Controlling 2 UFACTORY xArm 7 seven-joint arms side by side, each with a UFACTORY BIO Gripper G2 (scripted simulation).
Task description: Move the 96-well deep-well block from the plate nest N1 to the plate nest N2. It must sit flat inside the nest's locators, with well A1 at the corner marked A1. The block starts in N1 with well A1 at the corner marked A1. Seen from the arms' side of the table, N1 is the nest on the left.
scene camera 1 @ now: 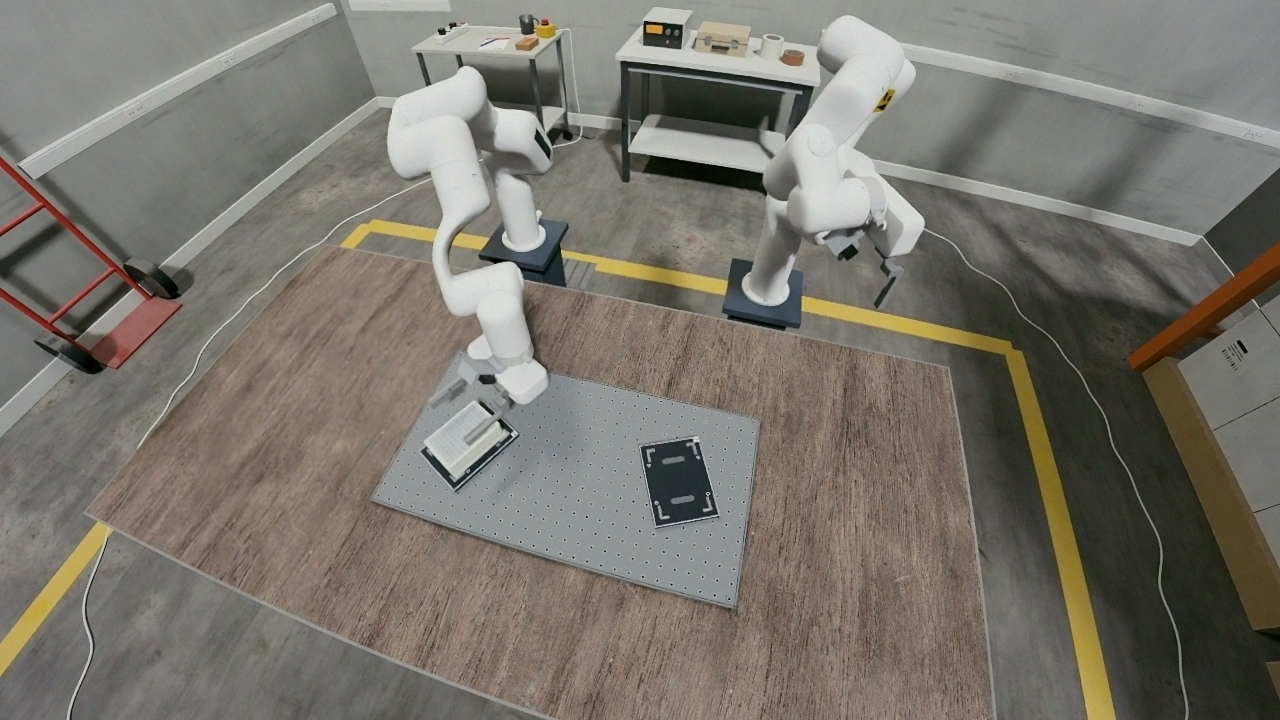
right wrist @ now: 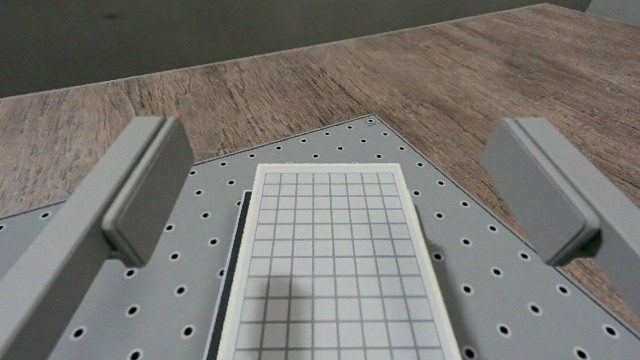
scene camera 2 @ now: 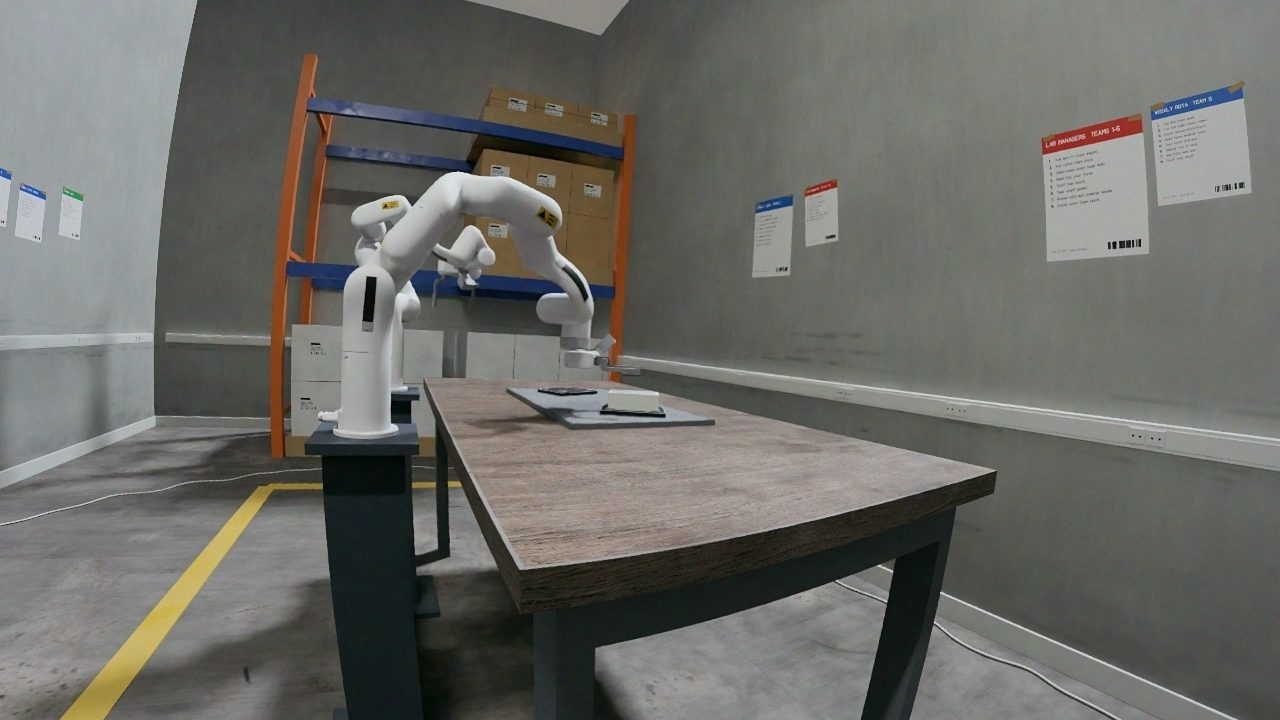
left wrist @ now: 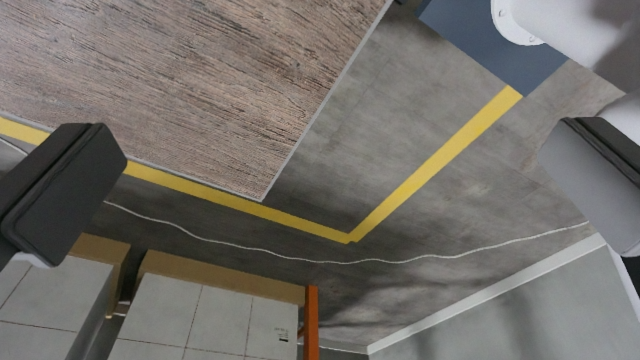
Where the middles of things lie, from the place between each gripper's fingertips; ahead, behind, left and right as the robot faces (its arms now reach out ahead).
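The white deep-well block (scene camera 1: 447, 443) is 430 mm ahead of my left hand, 650 mm to the right of it and 250 mm below it. Nest N2 (scene camera 1: 439, 467) is 650 mm to the right of that same left hand, 430 mm ahead of it and 280 mm below it. As for nest N1 (scene camera 1: 665, 481), my left gripper is 230 mm to the left of it and 380 mm short of it, and 280 mm above it.
From my right hand, I find nest N1 4 cm behind, 41 cm to the left and 10 cm below. Nest N2 is 10 cm below my right hand and 1 cm ahead of it. And then the white deep-well block: my right gripper is 8 cm above it, 1 cm short of it.
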